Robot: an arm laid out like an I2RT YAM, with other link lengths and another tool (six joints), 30 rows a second.
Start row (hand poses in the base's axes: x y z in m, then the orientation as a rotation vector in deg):
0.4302, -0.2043, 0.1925, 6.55, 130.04, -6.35
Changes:
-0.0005, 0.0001, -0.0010, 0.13, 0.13, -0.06
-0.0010, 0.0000, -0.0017, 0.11, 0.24, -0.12
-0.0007, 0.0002, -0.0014, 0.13, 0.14, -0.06
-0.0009, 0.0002, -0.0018, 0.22, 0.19, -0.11
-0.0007, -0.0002, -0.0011, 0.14, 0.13, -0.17
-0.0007, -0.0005, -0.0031, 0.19, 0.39, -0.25
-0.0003, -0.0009, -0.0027, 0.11, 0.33, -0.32
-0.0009, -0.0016, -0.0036, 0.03, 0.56, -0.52
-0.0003, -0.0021, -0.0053, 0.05, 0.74, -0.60
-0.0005, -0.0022, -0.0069, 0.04, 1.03, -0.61
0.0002, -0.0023, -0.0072, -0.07, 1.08, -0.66
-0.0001, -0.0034, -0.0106, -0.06, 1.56, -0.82
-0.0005, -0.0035, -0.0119, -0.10, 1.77, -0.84
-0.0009, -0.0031, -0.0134, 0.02, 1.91, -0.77
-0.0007, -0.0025, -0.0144, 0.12, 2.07, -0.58
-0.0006, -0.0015, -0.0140, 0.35, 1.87, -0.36
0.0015, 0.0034, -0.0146, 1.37, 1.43, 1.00
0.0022, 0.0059, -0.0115, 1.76, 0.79, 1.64
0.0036, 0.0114, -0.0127, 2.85, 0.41, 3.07
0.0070, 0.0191, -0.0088, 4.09, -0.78, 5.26
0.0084, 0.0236, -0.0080, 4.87, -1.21, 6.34
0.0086, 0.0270, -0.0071, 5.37, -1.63, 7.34
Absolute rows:
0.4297, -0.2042, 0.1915, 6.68, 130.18, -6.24
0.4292, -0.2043, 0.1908, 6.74, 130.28, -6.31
0.4295, -0.2041, 0.1911, 6.68, 130.19, -6.25
0.4293, -0.2041, 0.1907, 6.79, 130.24, -6.17
0.4295, -0.2045, 0.1914, 6.81, 130.17, -6.29
0.4295, -0.2048, 0.1894, 6.92, 130.44, -6.30
0.4299, -0.2052, 0.1898, 6.96, 130.37, -6.42
0.4293, -0.2059, 0.1889, 7.14, 130.58, -6.64
0.4299, -0.2064, 0.1872, 7.24, 130.76, -6.67
0.4297, -0.2065, 0.1856, 7.23, 131.05, -6.71
0.4304, -0.2066, 0.1853, 7.23, 131.09, -6.87
0.4301, -0.2077, 0.1819, 7.40, 131.56, -6.98
0.4297, -0.2078, 0.1806, 7.40, 131.77, -7.05
0.4293, -0.2074, 0.1791, 7.38, 131.92, -6.89
0.4295, -0.2068, 0.1781, 7.21, 132.09, -6.69
0.4296, -0.2058, 0.1785, 7.09, 131.92, -6.29
0.4317, -0.2009, 0.1779, 6.09, 131.60, -4.37
0.4324, -0.1984, 0.1810, 5.59, 131.00, -3.54
0.4338, -0.1929, 0.1798, 4.55, 130.71, -1.52
0.4372, -0.1852, 0.1837, 2.76, 129.59, 1.11
0.4386, -0.1807, 0.1845, 1.96, 129.18, 2.58
0.4388, -0.1773, 0.1854, 1.11, 128.76, 3.69

